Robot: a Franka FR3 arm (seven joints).
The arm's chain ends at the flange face. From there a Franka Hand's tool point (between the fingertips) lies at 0.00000 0.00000 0.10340 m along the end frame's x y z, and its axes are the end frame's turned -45 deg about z.
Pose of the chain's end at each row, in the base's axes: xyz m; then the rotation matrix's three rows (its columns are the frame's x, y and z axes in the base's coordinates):
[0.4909 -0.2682 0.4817], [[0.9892 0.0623 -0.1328], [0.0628 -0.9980 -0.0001], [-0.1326 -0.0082 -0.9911]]
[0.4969 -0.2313 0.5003], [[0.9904 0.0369 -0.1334], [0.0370 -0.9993 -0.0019], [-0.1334 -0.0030 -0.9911]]
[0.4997 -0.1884 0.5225], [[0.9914 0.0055 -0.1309], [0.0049 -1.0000 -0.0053], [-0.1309 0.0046 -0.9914]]
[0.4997 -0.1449 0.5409], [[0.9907 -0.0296 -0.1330], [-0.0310 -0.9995 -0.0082], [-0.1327 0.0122 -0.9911]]
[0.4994 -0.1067 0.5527], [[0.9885 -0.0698 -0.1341], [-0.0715 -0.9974 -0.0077], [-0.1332 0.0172 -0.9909]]
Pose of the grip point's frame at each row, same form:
[0.4772 -0.2682 0.3792], [[0.6554 0.7435 -0.1328], [0.7501 -0.6613 -0.0001], [-0.0880 -0.0996 -0.9911]]
[0.4831 -0.2315 0.3978], [[0.6742 0.7264 -0.1334], [0.7328 -0.6804 -0.0019], [-0.0922 -0.0964 -0.9911]]
[0.4862 -0.1889 0.4200], [[0.6971 0.7049 -0.1309], [0.7106 -0.7036 -0.0053], [-0.0958 -0.0893 -0.9914]]
[0.4859 -0.1457 0.4384], [[0.7215 0.6796 -0.1330], [0.6848 -0.7287 -0.0082], [-0.1025 -0.0852 -0.9911]]
[0.4855 -0.1075 0.4502], [[0.7483 0.6496 -0.1341], [0.6547 -0.7558 -0.0077], [-0.1063 -0.0820 -0.9909]]

